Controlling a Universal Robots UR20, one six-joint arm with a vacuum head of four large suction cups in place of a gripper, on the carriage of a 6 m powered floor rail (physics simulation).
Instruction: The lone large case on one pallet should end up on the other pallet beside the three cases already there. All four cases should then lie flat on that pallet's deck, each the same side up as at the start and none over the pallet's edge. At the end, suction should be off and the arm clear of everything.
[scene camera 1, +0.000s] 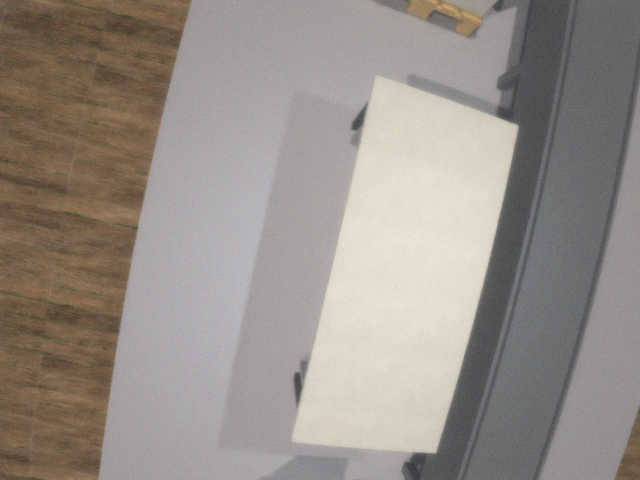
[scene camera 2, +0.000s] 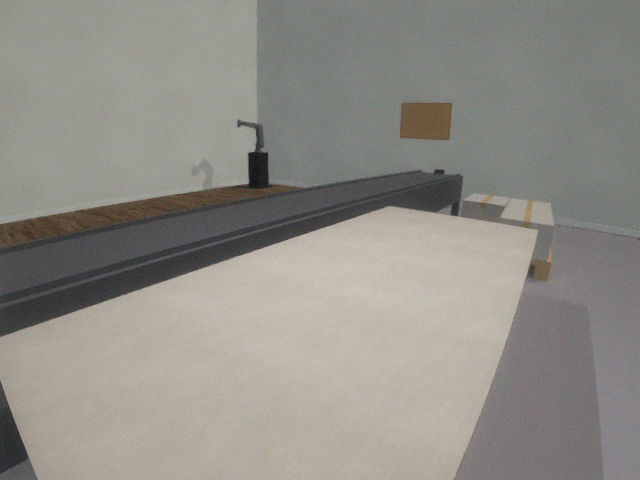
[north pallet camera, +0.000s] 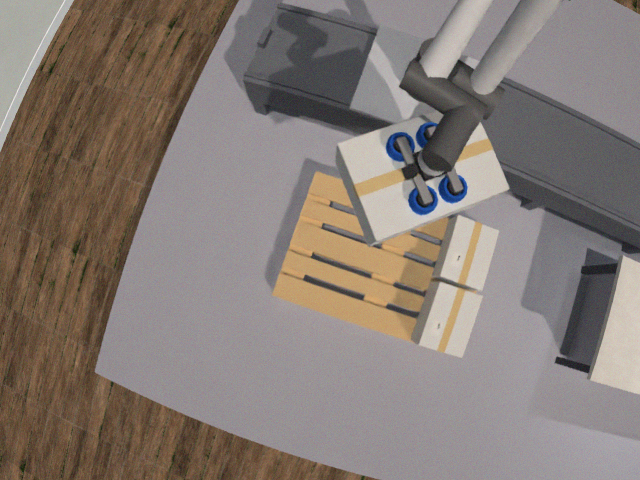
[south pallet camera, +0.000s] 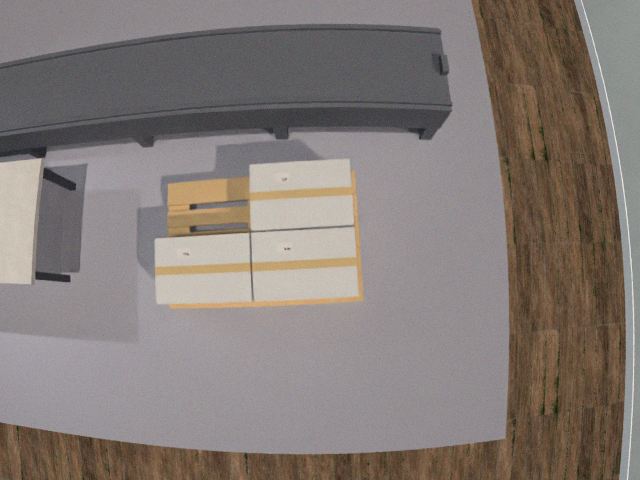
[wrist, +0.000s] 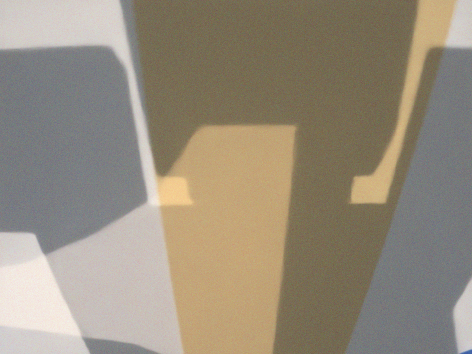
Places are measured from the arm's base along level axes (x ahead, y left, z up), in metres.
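Pixels of known places: hand at its tool point: (wrist: 233, 257).
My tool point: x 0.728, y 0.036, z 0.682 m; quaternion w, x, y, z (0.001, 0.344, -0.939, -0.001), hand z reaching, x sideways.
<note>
Behind a point stands the place of what it marks.
My suction head (north pallet camera: 427, 167) {z 0.682, x 0.727, y 0.036 m} has its four blue cups on the top of the large white case (north pallet camera: 382, 214) {z 0.703, x 0.943, y -0.066 m} (wrist: 225, 280) {z 0.705, x 0.739, y 0.025 m}. The case hangs level above the north pallet (north pallet camera: 320, 299) {z -0.427, x 1.327, y -0.161 m}, over its rail-side edge and turned relative to it. Its raised underside is hidden. In the south pallet camera view, three white cases (south pallet camera: 302, 178) {z -0.167, x 0.689, y 5.036 m} (south pallet camera: 305, 281) {z -0.166, x 1.257, y 5.048 m} (south pallet camera: 201, 289) {z -0.167, x 1.302, y 4.469 m} lie flat and close together on the other pallet (south pallet camera: 206, 191) {z -0.426, x 0.683, y 4.419 m}. That pallet's bare deck shows at the upper left corner, on the rail and table side.
Two smaller white cases (north pallet camera: 471, 258) {z -0.221, x 0.827, y 0.592 m} (north pallet camera: 449, 322) {z -0.181, x 1.218, y 0.569 m} stand at the north pallet's table-side end. A pale table (scene camera 1: 413, 258) {z -0.040, x 0.917, y 2.351 m} (scene camera 2: 310, 320) {z -0.040, x 0.931, y 2.074 m} (north pallet camera: 620, 330) {z -0.040, x 0.952, y 1.681 m} (south pallet camera: 15, 222) {z -0.039, x 0.913, y 3.195 m} stands between the pallets. The grey rail (scene camera 1: 568, 232) (north pallet camera: 573, 139) (south pallet camera: 258, 72) runs alongside. My arm (north pallet camera: 454, 36) {z 1.051, x 0.364, y -0.037 m} reaches in from above.
</note>
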